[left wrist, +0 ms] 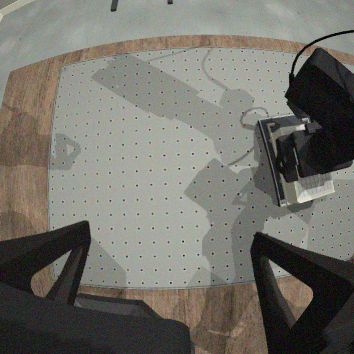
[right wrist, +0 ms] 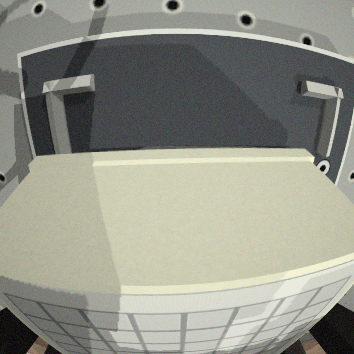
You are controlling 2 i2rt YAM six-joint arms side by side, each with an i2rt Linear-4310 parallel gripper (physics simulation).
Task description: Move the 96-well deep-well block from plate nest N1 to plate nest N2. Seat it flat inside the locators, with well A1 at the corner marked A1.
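Places are measured from the left arm's base along level axes (x ahead, y left, z up), in centimetres.
Where they show: left gripper, fingertip midpoint: [left wrist: 172, 238]; right gripper, fingertip midpoint: [left wrist: 296, 161].
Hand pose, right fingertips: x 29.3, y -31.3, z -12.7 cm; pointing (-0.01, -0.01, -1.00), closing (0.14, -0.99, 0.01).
Note:
Things, the pixels of their top centre, and the offset from my right fingertips. "spot": a spot on its surface instead. Level surfaces: height alone.
- cream deep-well block at its top centre: [left wrist: 309, 159] dz +4.7, dx -0.5, dy -0.1 cm
- dark plate nest at its top centre: [right wrist: 195, 255] [left wrist: 298, 154] dz +0.1, dx +1.3, dy -0.7 cm
- grey perforated board at its surface level: dz -1.5 cm
- wooden table at its surface level: dz -2.8 cm
- screw head at a spot on its surface: [right wrist: 323, 167] spot: dz -0.4, dx +5.8, dy -5.0 cm
The cream deep-well block [left wrist: 315, 189] [right wrist: 200, 220] is in my right gripper [left wrist: 296, 161] [right wrist: 177, 330], which is shut on it. Its long side and part of its gridded top show in the right wrist view. The block is over a dark plate nest [left wrist: 273, 165] [right wrist: 175, 90]. In the right wrist view a strip of the nest with two L-shaped corner locators shows beyond the block. No N1, N2 or A1 mark is legible, and I cannot tell whether the block touches the nest. My left gripper [left wrist: 172, 238] is open and empty, away from the block.
A grey perforated board [left wrist: 125, 185] lies on the wooden table [left wrist: 25, 185]. The black right arm [left wrist: 325, 110] and its cable stand over the nest at the right of the left wrist view. A screw head [right wrist: 323, 167] shows beside the block's right end.

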